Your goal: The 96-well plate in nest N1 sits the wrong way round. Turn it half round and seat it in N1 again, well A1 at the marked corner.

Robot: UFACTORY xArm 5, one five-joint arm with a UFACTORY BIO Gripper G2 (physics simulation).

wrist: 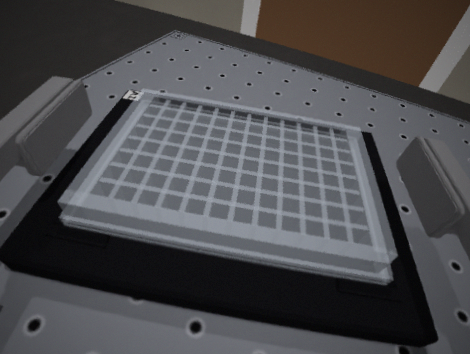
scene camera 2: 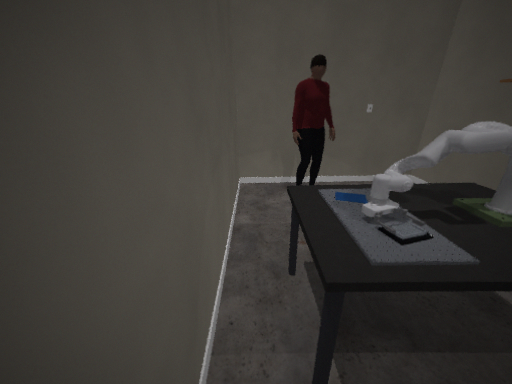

I see my gripper, a clear 96-well plate and a black nest.
